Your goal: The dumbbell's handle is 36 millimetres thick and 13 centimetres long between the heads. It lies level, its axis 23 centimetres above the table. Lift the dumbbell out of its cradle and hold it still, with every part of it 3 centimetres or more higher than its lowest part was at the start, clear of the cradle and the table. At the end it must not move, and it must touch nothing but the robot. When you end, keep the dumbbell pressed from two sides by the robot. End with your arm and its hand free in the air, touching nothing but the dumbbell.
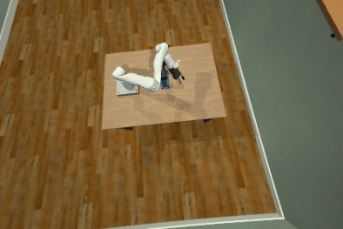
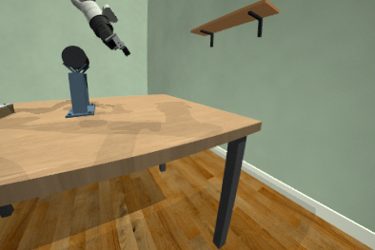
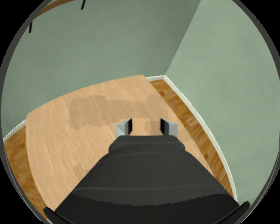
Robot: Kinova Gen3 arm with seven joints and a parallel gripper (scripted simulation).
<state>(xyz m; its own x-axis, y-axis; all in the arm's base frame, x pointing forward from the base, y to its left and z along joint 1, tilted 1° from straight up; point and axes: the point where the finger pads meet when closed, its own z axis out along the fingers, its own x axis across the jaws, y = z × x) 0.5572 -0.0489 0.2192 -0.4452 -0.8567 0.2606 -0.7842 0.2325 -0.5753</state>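
The dumbbell is 19 cm behind my hand, 13 cm to the left of it and 3 cm below it. From my hand the other things lie so: blue cradle: 19 cm behind, 17 cm below, 13 cm to the left.
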